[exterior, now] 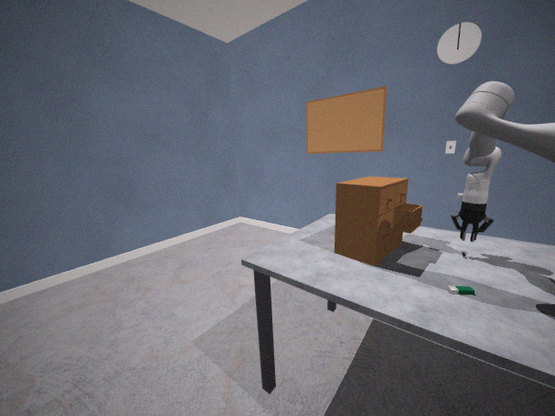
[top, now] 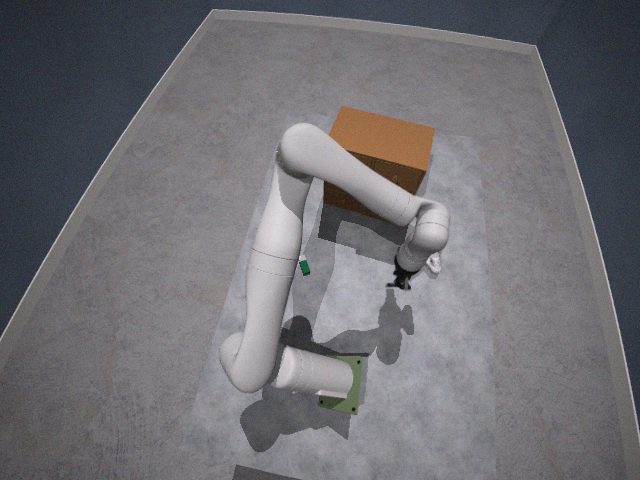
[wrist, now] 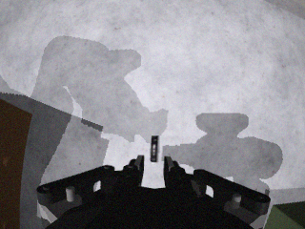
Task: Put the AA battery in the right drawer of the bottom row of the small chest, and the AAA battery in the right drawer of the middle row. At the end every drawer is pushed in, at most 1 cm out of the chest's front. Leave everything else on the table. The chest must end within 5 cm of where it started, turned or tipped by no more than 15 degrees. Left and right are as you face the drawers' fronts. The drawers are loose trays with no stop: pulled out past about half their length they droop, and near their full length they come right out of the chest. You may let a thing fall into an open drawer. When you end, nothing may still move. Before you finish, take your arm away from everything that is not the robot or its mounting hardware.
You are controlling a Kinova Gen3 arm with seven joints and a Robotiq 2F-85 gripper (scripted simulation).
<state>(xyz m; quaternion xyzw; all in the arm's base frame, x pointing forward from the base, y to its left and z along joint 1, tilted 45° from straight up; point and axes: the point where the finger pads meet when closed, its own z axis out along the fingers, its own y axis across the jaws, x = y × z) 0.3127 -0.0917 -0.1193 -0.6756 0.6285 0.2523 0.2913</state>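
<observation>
Now: hand 80 mm above the dark battery. Also, from my hand: white block: 300 mm to the left, 80 mm below, 40 mm ahead.
</observation>
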